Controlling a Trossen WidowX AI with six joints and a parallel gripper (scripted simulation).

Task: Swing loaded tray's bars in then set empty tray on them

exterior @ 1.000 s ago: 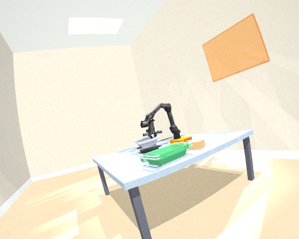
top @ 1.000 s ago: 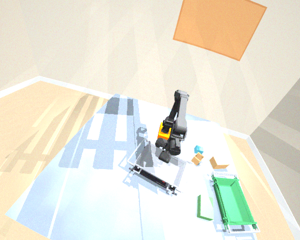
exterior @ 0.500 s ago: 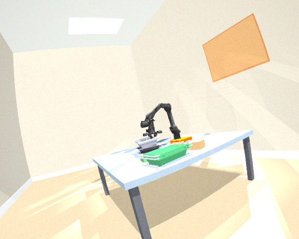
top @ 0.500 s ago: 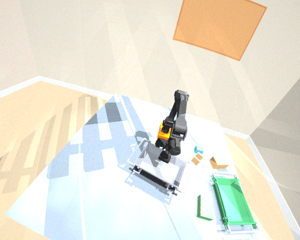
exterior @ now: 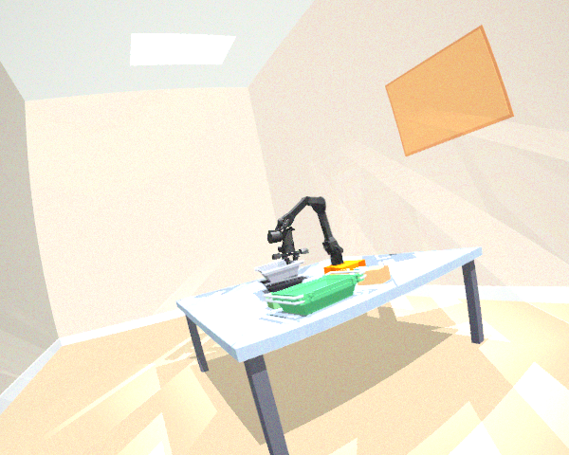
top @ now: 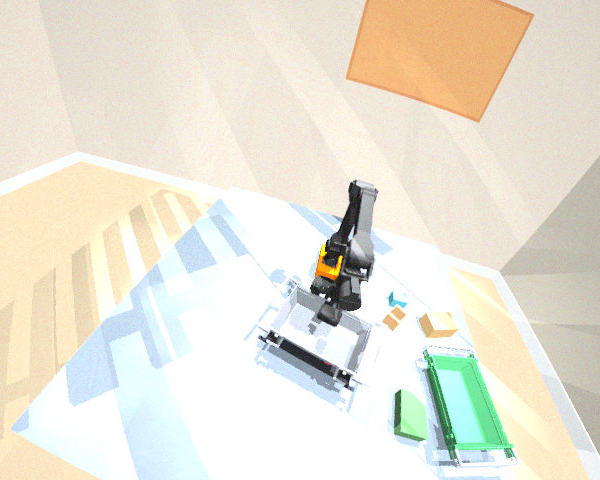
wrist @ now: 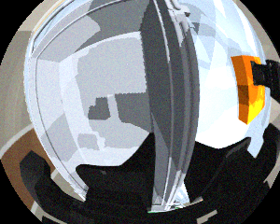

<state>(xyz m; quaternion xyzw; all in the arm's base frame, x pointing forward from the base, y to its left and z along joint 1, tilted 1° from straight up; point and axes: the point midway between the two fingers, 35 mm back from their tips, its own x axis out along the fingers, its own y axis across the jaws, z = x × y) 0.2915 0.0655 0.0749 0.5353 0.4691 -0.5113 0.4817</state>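
The clear tray is 80 mm ahead of my gripper tip, 10 mm to the right of it and 30 mm above it. Also, from my gripper tip: green block 170 mm ahead, 330 mm to the left, 70 mm below; then tan wedge 200 mm behind, 430 mm to the left, 60 mm below; then cyan block 250 mm behind, 250 mm to the left, 60 mm below.
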